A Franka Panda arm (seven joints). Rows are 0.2 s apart.
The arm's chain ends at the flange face. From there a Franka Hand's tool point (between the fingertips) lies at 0.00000 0.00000 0.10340 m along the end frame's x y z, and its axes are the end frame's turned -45 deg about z.
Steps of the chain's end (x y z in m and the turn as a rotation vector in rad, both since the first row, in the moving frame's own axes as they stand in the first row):
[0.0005 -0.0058 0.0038 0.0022 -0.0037 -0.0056]
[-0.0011 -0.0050 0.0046 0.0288 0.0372 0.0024]
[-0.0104 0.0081 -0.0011 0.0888 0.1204 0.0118]
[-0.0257 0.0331 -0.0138 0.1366 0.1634 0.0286]
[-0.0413 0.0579 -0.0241 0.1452 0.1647 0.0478]
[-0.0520 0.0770 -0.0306 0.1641 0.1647 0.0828]
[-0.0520 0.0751 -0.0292 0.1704 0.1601 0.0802]
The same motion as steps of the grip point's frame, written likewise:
[0.0043 -0.0042 0.0038 0.0042 -0.0011 -0.0056]
[0.0076 -0.0037 0.0045 -0.0059 0.0467 0.0024]
[0.0021 0.0008 -0.0023 -0.0223 0.1479 0.0118]
[-0.0198 0.0075 -0.0161 -0.0190 0.2121 0.0286]
[-0.0477 0.0137 -0.0266 -0.0138 0.2191 0.0478]
[-0.0674 0.0187 -0.0334 -0.0004 0.2325 0.0828]
[-0.0659 0.0166 -0.0320 0.0073 0.2337 0.0802]

